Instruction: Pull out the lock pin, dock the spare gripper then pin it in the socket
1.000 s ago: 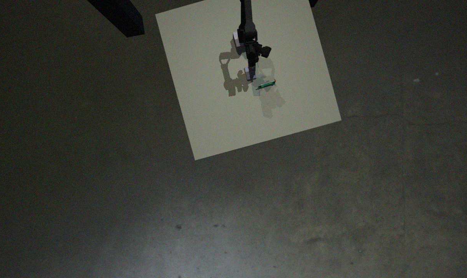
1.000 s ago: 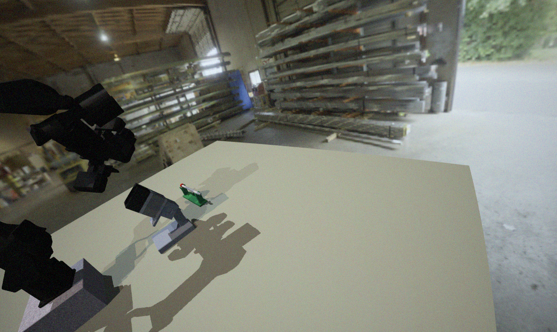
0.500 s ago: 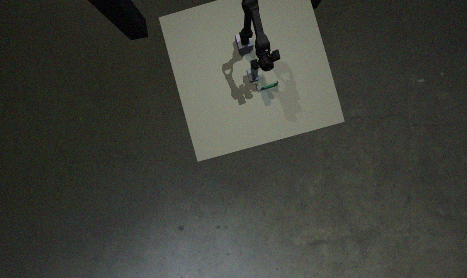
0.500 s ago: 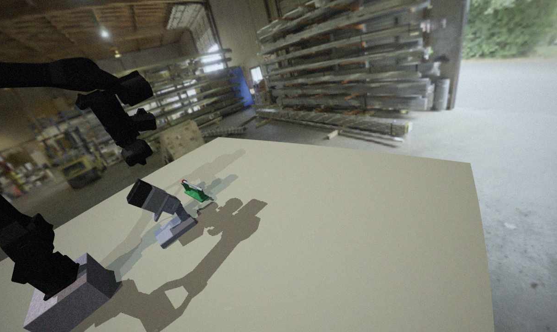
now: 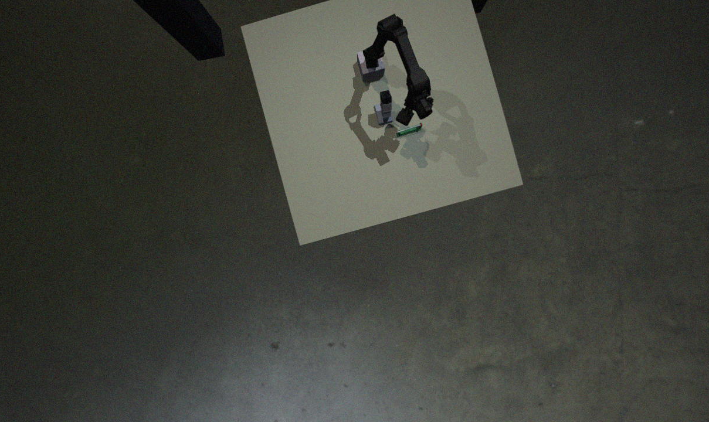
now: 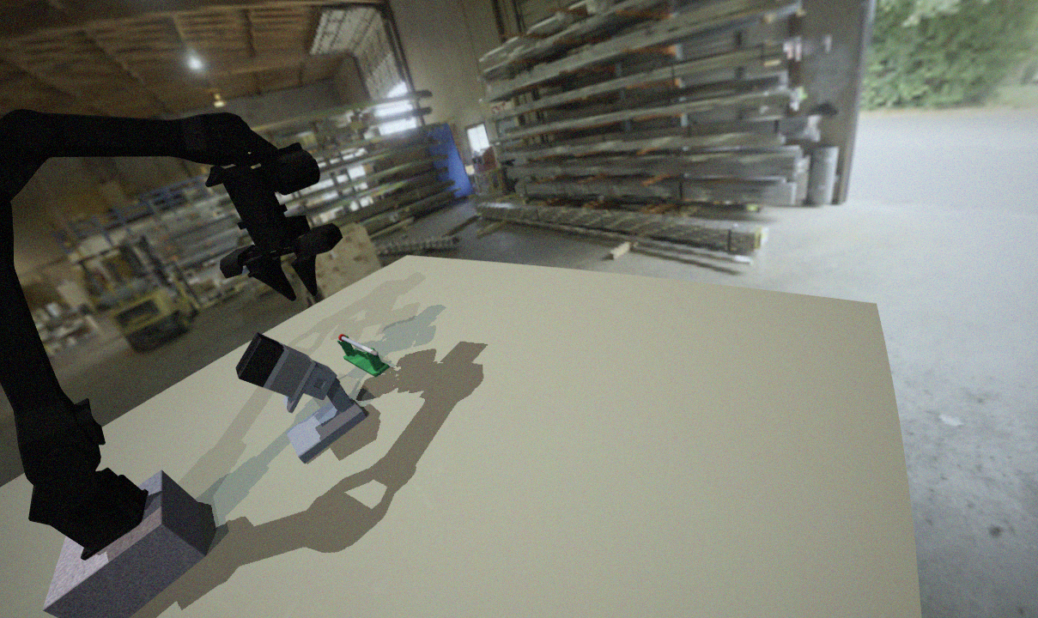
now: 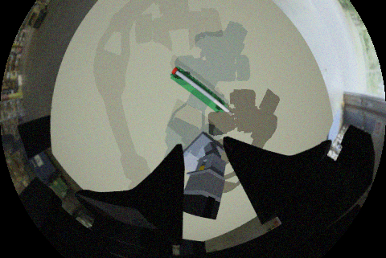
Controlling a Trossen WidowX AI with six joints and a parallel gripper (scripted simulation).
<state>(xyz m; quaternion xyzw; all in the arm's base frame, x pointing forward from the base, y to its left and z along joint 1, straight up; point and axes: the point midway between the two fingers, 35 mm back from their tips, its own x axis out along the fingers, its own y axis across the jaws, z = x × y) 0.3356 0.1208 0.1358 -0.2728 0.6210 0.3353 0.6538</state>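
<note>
Right now my gripper tip is 15 cm above the green cradle, 4 cm short of it and 3 cm to the right of it. From my gripper tip the other things lie so: mount: 12 cm below, 9 cm to the right, 7 cm behind; then dark grey spare gripper: 10 cm to the right, 8 cm behind, 6 cm below.
</note>
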